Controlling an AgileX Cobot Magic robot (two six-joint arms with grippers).
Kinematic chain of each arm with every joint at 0, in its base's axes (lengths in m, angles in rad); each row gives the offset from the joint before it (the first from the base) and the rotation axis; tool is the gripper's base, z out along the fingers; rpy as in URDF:
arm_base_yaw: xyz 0 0 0.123 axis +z
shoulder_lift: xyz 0 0 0 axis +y
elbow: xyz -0.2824 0 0.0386 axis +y
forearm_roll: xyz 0.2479 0 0.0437 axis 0.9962 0 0.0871
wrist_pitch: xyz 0 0 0 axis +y
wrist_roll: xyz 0.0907 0 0.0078 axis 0.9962 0 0.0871
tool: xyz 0 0 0 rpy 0 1.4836 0
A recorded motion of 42 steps. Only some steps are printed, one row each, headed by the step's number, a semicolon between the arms.
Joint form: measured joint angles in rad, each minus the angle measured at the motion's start. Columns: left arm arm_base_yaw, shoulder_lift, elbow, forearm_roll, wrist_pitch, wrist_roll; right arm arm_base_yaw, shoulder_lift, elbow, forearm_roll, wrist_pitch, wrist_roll.
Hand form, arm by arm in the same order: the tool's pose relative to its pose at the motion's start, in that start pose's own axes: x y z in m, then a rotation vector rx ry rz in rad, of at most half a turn. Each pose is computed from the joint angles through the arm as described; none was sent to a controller.
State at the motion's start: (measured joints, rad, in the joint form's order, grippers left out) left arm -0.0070 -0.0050 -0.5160 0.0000 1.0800 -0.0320; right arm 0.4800 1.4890 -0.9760 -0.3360 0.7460 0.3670
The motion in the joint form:
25: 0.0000 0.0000 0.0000 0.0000 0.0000 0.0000; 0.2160 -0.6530 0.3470 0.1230 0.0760 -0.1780
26: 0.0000 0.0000 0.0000 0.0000 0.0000 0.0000; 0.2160 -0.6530 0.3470 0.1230 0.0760 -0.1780
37: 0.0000 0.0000 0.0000 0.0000 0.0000 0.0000; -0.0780 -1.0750 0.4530 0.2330 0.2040 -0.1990
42: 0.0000 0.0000 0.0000 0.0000 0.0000 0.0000; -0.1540 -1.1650 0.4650 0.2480 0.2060 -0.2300
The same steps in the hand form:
25: 0.0000 0.0000 0.0000 0.0000 0.0000 0.0000; 0.1189 0.0023 -0.0980 -0.1989 -0.2289 -0.2154
26: 0.0000 0.0000 0.0000 0.0000 0.0000 0.0000; 0.1189 0.0023 -0.0980 -0.1989 -0.2289 -0.2154
37: 0.0000 0.0000 0.0000 0.0000 0.0000 0.0000; 0.1861 -0.0427 -0.1258 -0.1358 -0.3644 0.1155
42: 0.0000 0.0000 0.0000 0.0000 0.0000 0.0000; 0.1986 -0.0474 -0.1325 -0.0999 -0.4348 0.1608

